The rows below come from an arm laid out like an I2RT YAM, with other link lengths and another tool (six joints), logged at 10 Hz.
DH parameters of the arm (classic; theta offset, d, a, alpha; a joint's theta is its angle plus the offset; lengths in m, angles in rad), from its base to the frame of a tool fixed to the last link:
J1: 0 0.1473 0.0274 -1.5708
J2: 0 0 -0.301 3.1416
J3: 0.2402 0 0.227 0
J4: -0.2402 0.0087 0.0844 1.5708
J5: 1.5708 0.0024 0 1.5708
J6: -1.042 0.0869 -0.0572 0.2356
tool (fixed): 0 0.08 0 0
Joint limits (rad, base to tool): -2.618..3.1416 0..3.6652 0..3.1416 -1.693..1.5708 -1.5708..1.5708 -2.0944..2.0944
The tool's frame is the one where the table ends.
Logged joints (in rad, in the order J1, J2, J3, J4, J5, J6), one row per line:
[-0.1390, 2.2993, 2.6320, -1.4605, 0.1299, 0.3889]
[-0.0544, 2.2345, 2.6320, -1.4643, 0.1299, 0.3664]
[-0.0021, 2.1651, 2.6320, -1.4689, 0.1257, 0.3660]
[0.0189, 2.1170, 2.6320, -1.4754, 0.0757, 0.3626]
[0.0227, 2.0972, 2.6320, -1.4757, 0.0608, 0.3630]
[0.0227, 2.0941, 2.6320, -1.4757, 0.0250, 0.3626]
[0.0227, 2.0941, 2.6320, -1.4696, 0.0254, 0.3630]
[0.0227, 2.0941, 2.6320, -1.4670, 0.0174, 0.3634]
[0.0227, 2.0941, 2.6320, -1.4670, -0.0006, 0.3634]
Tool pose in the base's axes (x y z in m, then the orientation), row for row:
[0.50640, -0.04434, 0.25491, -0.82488, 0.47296, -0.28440, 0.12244]
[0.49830, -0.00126, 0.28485, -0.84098, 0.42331, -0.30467, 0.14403]
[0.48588, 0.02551, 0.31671, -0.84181, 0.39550, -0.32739, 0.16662]
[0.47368, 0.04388, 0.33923, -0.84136, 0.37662, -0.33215, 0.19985]
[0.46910, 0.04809, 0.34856, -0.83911, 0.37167, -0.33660, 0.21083]
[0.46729, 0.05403, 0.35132, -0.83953, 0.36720, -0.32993, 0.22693]
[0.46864, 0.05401, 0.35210, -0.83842, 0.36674, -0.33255, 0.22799]
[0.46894, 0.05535, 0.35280, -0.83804, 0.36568, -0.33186, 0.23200]
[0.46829, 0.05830, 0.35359, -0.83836, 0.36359, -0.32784, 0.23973]
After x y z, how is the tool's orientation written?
As a quaternion, x y z w.
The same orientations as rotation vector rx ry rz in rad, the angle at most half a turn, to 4 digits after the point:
[-2.4071, 1.3801, -0.8299]
[-2.4242, 1.2202, -0.8782]
[-2.3963, 1.1258, -0.9319]
[-2.3521, 1.0529, -0.9286]
[-2.3321, 1.0330, -0.9355]
[-2.3134, 1.0119, -0.9092]
[-2.3091, 1.0100, -0.9159]
[-2.3032, 1.0050, -0.9121]
[-2.2948, 0.9952, -0.8974]

